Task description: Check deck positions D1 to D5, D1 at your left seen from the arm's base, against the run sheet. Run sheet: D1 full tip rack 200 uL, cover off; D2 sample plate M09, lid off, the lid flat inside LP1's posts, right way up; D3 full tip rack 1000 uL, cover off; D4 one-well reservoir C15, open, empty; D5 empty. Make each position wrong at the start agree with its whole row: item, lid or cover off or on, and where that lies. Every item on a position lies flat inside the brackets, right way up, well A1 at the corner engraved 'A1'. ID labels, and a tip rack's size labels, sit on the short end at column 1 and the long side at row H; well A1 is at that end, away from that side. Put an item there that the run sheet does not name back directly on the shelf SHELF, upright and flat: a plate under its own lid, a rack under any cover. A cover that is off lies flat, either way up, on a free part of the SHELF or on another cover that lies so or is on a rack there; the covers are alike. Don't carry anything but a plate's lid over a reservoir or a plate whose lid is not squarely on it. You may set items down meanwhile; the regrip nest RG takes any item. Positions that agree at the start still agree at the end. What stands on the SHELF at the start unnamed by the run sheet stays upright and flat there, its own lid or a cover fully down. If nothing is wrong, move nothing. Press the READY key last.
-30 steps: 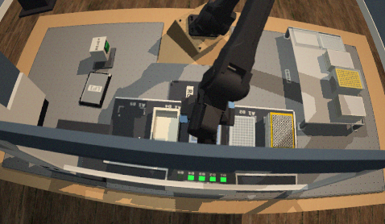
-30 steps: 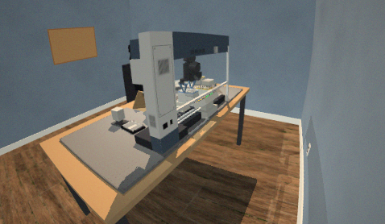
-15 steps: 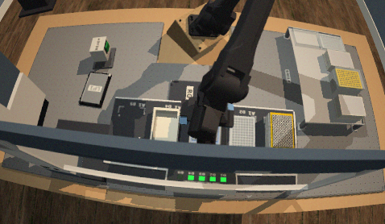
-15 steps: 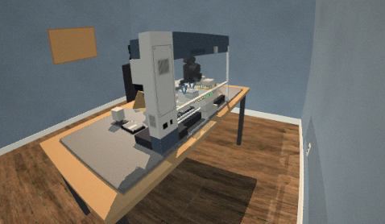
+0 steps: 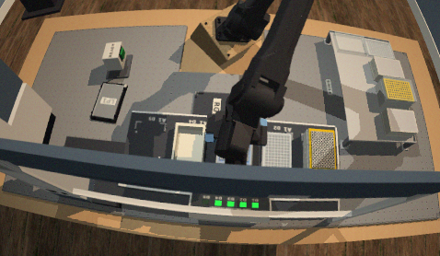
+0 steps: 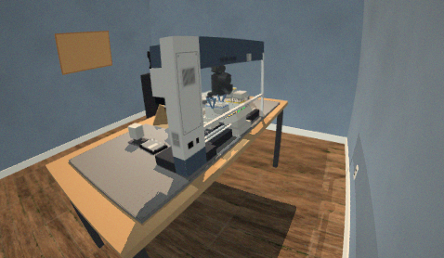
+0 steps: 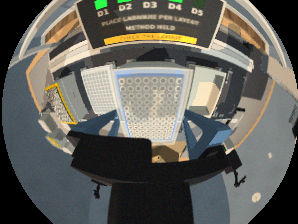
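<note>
The blue-framed tip rack lies 20 mm below my hand and 10 mm behind it. Round my hand: white well plate (120 mm to the left, 80 mm below, 20 mm ahead); regrip nest (160 mm behind, 140 mm below, 40 mm to the right); yellow-framed tip rack (240 mm to the left, 50 mm below, 30 mm ahead).
</note>
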